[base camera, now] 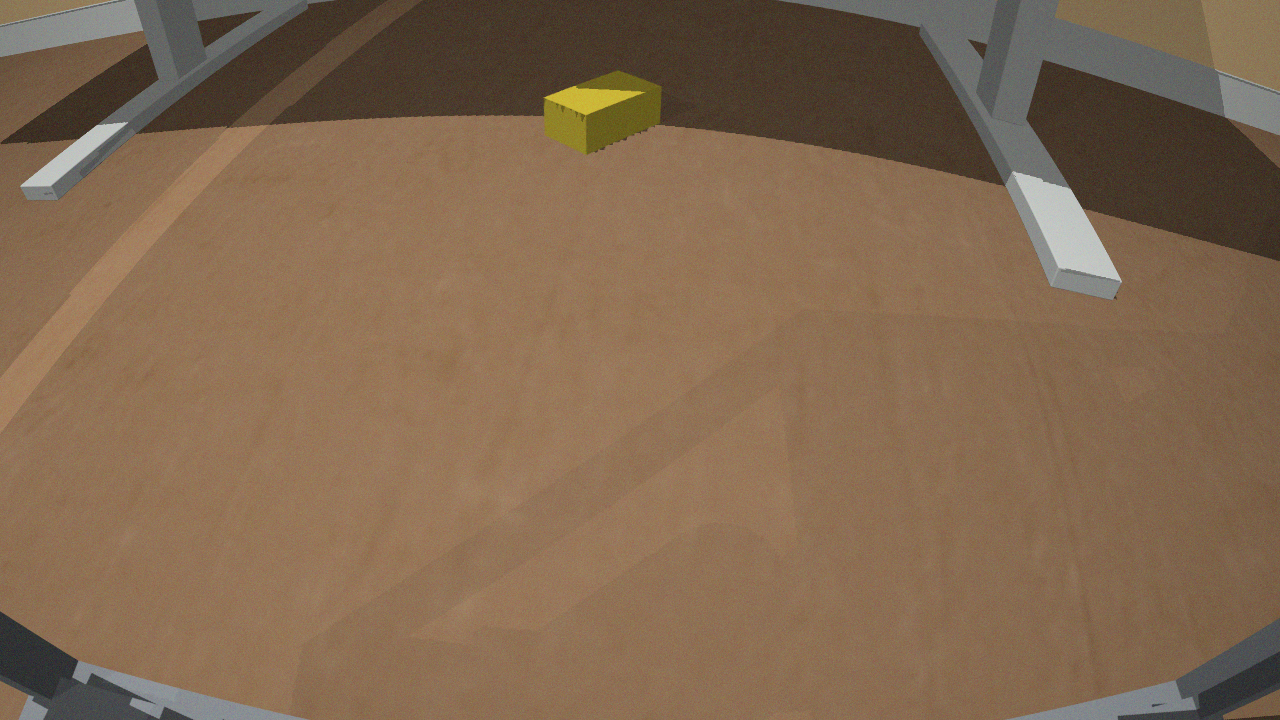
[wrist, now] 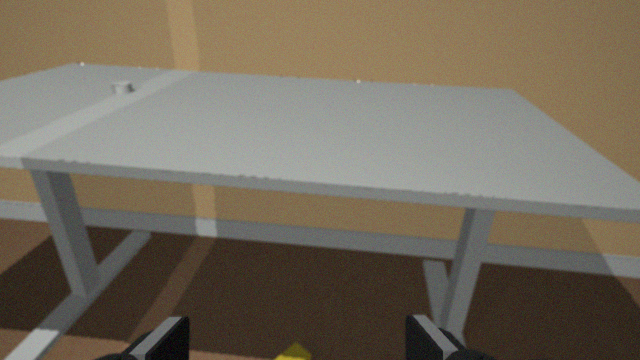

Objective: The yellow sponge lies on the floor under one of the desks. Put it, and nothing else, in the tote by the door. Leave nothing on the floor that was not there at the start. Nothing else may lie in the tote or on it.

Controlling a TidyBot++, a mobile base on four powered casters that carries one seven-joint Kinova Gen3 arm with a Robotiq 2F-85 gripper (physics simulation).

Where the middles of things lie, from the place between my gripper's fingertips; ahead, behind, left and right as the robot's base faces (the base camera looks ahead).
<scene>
The yellow sponge [base camera: 589,116] is 860 mm below my hand, 640 mm ahead of it and 30 mm to the left of it.
</scene>
